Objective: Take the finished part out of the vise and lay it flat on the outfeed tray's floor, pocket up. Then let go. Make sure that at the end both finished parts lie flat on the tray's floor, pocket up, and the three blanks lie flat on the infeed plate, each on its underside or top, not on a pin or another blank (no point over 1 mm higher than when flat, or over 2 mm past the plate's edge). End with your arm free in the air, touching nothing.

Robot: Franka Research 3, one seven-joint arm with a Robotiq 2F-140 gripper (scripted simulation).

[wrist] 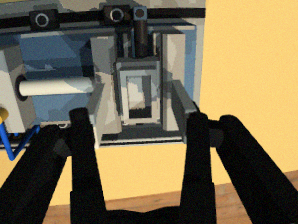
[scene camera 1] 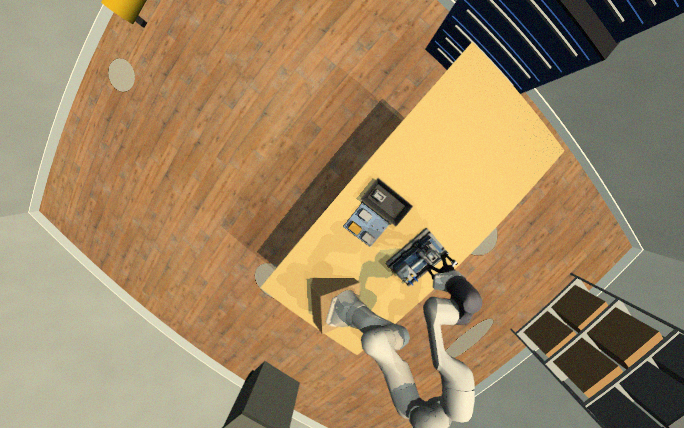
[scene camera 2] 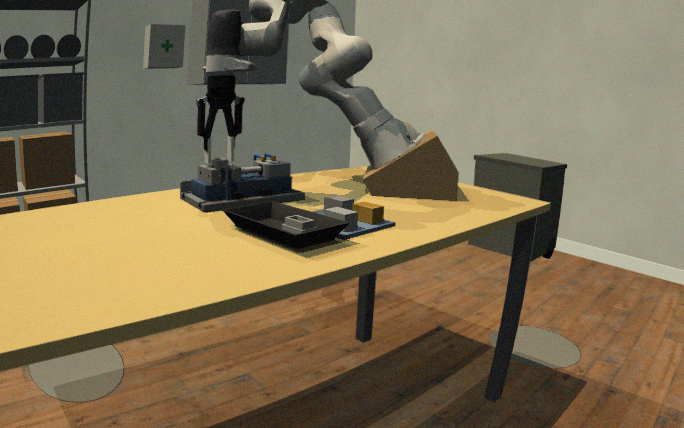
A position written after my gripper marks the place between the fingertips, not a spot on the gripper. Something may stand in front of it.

I see my gripper (scene camera 2: 219,161).
My gripper shows as well in the wrist view (wrist: 139,95).
